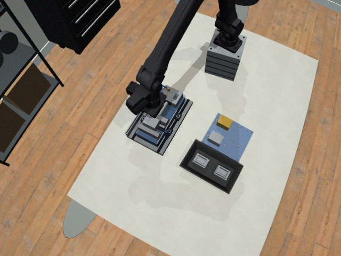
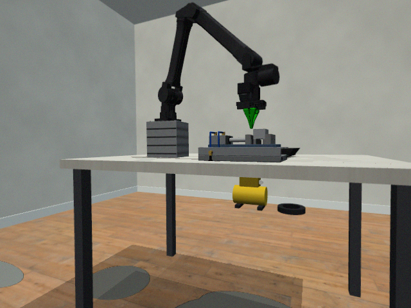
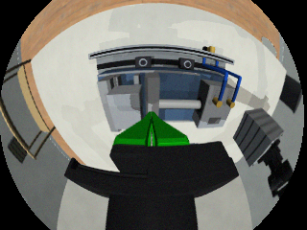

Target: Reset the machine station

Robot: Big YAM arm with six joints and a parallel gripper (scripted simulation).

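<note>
The hose-end block lies 120 mm behind my hand, 50 mm below it and 10 mm to the right of it. The rest, counted from my hand: yellow brass blank: 260 mm to the left, 180 mm behind, 100 mm below.
</note>
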